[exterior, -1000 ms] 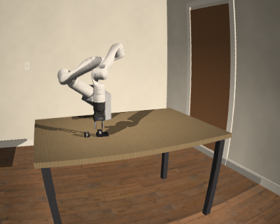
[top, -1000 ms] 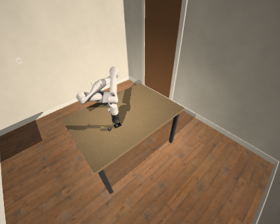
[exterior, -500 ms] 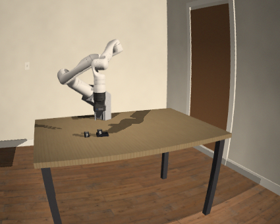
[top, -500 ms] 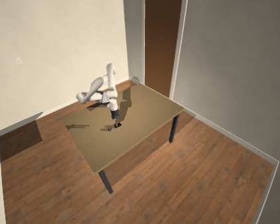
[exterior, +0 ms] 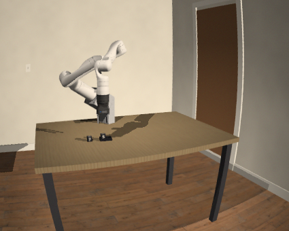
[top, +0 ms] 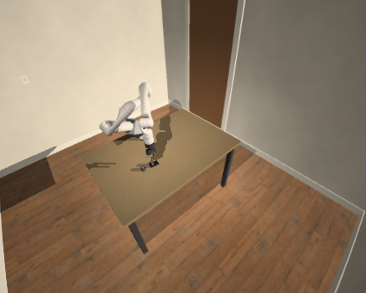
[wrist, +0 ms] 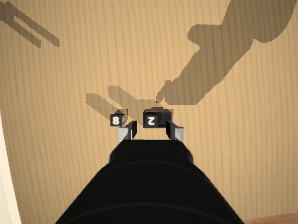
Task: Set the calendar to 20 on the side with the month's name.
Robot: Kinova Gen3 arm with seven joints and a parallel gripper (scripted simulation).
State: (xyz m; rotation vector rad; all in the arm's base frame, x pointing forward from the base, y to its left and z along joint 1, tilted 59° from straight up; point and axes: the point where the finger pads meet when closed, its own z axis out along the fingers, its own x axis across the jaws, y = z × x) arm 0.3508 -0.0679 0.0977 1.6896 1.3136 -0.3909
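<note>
Right now my hand is 40 mm past the dark cube, 80 mm to the left of it and 110 mm above it. The rest, counted from my hand: dark tray (10 mm to the left, 120 mm below).
</note>
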